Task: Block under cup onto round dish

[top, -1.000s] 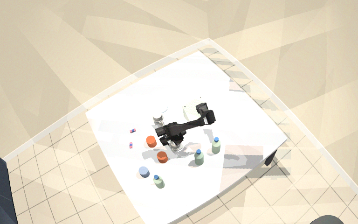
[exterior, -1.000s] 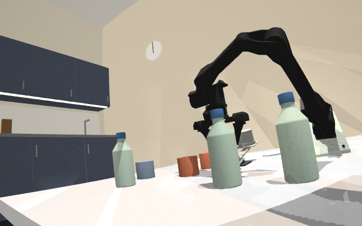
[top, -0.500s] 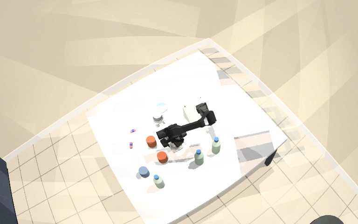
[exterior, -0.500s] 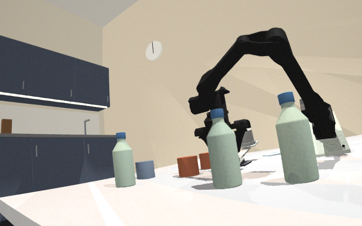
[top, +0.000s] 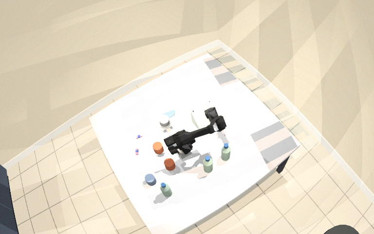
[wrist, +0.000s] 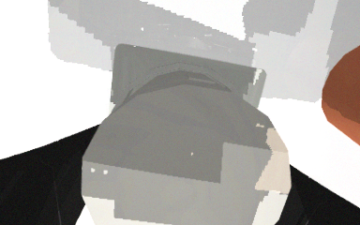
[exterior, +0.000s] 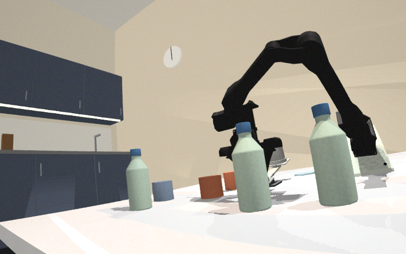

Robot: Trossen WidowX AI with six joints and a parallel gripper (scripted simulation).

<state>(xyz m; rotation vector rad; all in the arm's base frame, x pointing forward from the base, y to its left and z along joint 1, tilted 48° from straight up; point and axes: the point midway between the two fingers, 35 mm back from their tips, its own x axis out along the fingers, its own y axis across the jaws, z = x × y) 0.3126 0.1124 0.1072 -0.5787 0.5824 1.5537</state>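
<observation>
My gripper tip is 14 cm to the left of the balance and 1 cm above it. From my gripper tip the other things lie so: blue cup (32 cm ahead, 9 cm to the left, 1 cm below); then grey block (1 cm below); then grey cup (27 cm to the right, 6 cm above).
</observation>
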